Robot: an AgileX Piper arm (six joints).
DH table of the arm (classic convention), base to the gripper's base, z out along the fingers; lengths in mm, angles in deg. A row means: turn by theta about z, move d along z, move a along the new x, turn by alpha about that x. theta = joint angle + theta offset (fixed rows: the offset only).
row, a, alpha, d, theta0
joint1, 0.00, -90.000, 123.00, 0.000
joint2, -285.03, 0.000, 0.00, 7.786
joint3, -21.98, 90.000, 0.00, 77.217
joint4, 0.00, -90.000, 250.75, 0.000
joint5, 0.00, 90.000, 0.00, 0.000
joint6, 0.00, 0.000, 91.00, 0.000
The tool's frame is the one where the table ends.
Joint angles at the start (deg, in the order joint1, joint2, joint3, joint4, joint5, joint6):
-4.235 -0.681 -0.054 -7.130 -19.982 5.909
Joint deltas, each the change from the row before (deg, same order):
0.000 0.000 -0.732 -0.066 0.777 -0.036
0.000 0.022 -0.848 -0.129 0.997 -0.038
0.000 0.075 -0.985 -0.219 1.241 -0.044
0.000 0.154 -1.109 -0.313 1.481 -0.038
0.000 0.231 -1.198 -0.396 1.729 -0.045
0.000 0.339 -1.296 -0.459 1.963 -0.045
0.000 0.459 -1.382 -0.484 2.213 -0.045
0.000 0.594 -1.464 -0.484 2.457 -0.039
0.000 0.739 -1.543 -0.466 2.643 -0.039
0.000 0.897 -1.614 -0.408 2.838 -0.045
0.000 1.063 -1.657 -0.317 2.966 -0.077
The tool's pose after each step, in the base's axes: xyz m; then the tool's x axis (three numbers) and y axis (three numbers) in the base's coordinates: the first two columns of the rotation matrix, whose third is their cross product. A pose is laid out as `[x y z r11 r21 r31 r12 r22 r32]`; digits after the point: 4 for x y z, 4 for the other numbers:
[0.0460 0.0004 0.2475 0.4291 -0.0480 -0.9020 0.0436 0.9985 -0.0323]
[0.0454 0.0003 0.2509 0.4263 -0.0513 -0.9031 0.0463 0.9983 -0.0348]
[0.0448 0.0002 0.2547 0.4208 -0.0561 -0.9054 0.0497 0.9980 -0.0388]
[0.0442 0.0001 0.2588 0.4121 -0.0624 -0.9090 0.0538 0.9976 -0.0441]
[0.0438 -0.0001 0.2630 0.3995 -0.0700 -0.9141 0.0588 0.9970 -0.0506]
[0.0435 -0.0004 0.2672 0.3828 -0.0785 -0.9205 0.0646 0.9962 -0.0581]
[0.0434 -0.0008 0.2715 0.3613 -0.0871 -0.9284 0.0710 0.9953 -0.0657]
[0.0436 -0.0013 0.2757 0.3347 -0.0952 -0.9375 0.0780 0.9943 -0.0731]
[0.0440 -0.0020 0.2800 0.3038 -0.1025 -0.9472 0.0853 0.9931 -0.0801]
[0.0446 -0.0028 0.2842 0.2679 -0.1082 -0.9574 0.0928 0.9920 -0.0861]
[0.0457 -0.0038 0.2883 0.2275 -0.1121 -0.9673 0.1001 0.9908 -0.0913]

